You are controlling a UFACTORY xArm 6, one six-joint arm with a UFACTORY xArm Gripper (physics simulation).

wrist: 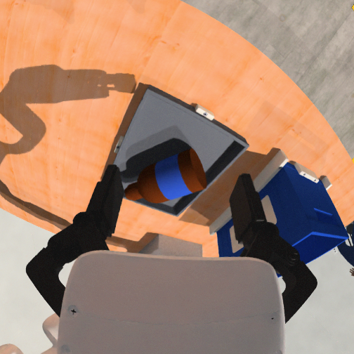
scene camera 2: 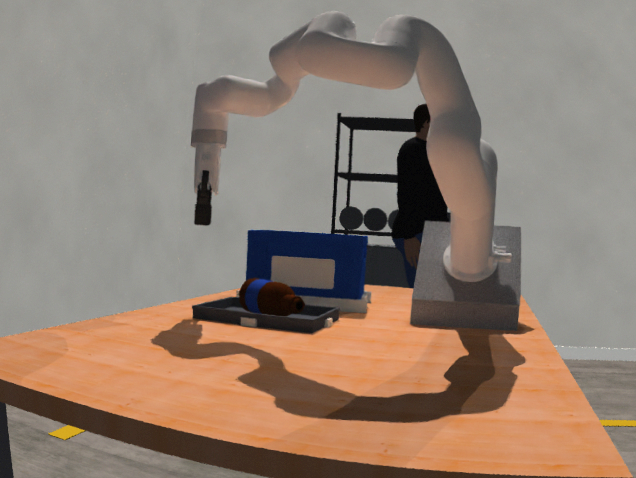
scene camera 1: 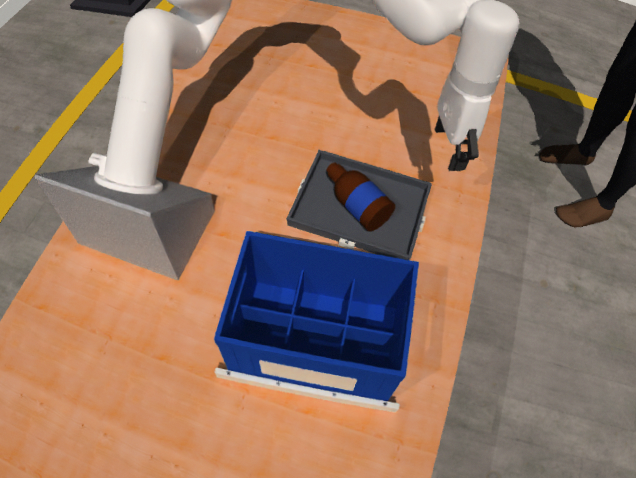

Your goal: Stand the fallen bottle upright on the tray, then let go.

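Pixels of known places: gripper, between the fingertips: (scene camera 2: 202,224) (scene camera 1: 449,149); arm's base, origin of its link: (scene camera 2: 470,260) (scene camera 1: 128,184).
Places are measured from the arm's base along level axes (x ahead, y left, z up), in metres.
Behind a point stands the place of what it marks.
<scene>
A brown bottle (scene camera 1: 361,197) @(x 0.404, y 0.150, z -0.065 m) (scene camera 2: 269,297) @(x 0.386, y 0.223, z -0.087 m) (wrist: 170,177) with a blue label lies on its side in the dark grey tray (scene camera 1: 310,222) @(x 0.317, y 0.108, z -0.134 m) (scene camera 2: 287,324) @(x 0.331, y 0.278, z -0.128 m) (wrist: 136,112). In scene camera 1 its neck points to the upper left and its base to the lower right; in scene camera 2 its mouth points right. My gripper (scene camera 1: 459,159) @(x 0.538, y 0.223, z 0.047 m) (scene camera 2: 203,218) @(x 0.538, y 0.223, z 0.047 m) (wrist: 178,182) is open and empty. It hangs high above the table, off to the side of the tray nearer the bottle's base end. In the wrist view the bottle shows between and beyond the two fingers.
A blue crate (scene camera 1: 312,354) @(x 0.402, y -0.153, z -0.131 m) (scene camera 2: 306,244) @(x 0.386, y -0.031, z 0.011 m) (wrist: 300,215) with dividers stands close beside the tray, with a pale strip (scene camera 1: 303,389) @(x 0.408, y -0.223, z -0.109 m) along its foot. My arm's grey base block (scene camera 1: 123,226) @(x 0.045, y -0.091, z 0.014 m) (scene camera 2: 465,313) @(x 0.003, y 0.081, z -0.108 m) stands on the table. A person (scene camera 2: 419,179) and a shelf rack (scene camera 2: 335,174) are beyond the table.
</scene>
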